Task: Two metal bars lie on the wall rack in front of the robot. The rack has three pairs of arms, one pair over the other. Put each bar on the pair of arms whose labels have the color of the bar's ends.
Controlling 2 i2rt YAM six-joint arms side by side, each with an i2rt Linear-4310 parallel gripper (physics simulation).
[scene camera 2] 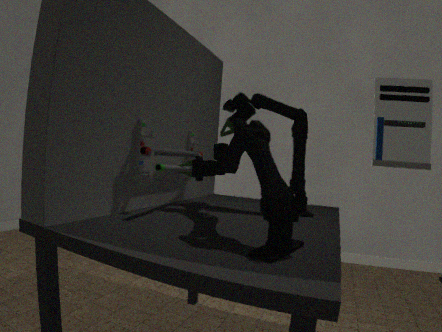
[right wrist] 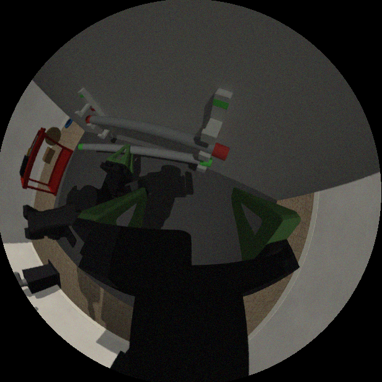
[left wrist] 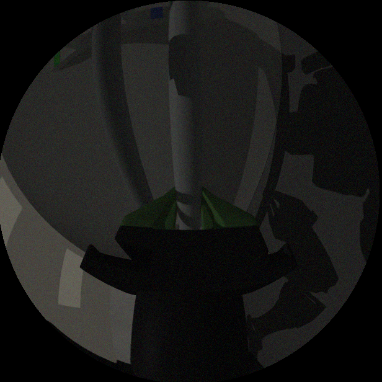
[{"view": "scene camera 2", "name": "wall panel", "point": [92,77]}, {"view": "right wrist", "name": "my right gripper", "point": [188,192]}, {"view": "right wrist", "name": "green-ended bar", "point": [144,150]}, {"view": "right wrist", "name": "wall rack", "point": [209,134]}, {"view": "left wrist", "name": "my left gripper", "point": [188,191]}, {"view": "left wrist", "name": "wall panel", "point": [65,168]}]
